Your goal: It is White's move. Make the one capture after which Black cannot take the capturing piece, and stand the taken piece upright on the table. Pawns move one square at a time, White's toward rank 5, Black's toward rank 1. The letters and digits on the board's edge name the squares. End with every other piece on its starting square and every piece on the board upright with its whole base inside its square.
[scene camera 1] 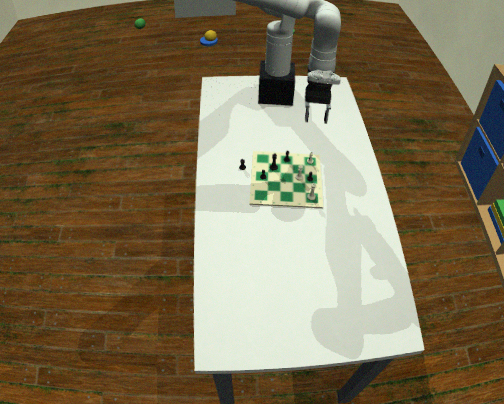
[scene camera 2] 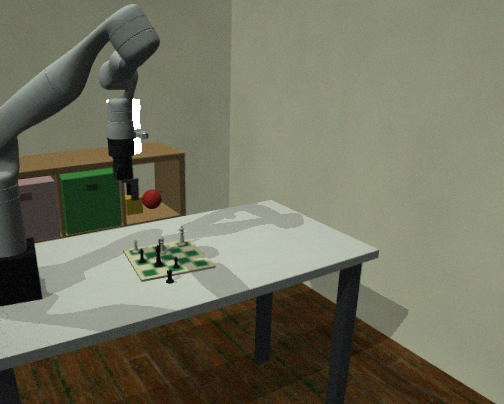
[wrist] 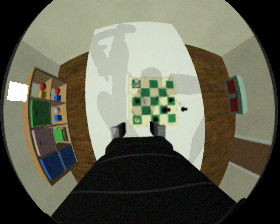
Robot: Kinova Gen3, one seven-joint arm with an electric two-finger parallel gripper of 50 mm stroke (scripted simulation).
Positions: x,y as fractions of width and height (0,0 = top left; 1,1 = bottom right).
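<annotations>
There's a green-and-cream chessboard in scene camera 1 (0.56,0.47). The chessboard is there in scene camera 2 (0.38,0.64) too, and the wrist view (0.57,0.40) shows the chessboard as well.
</annotations>
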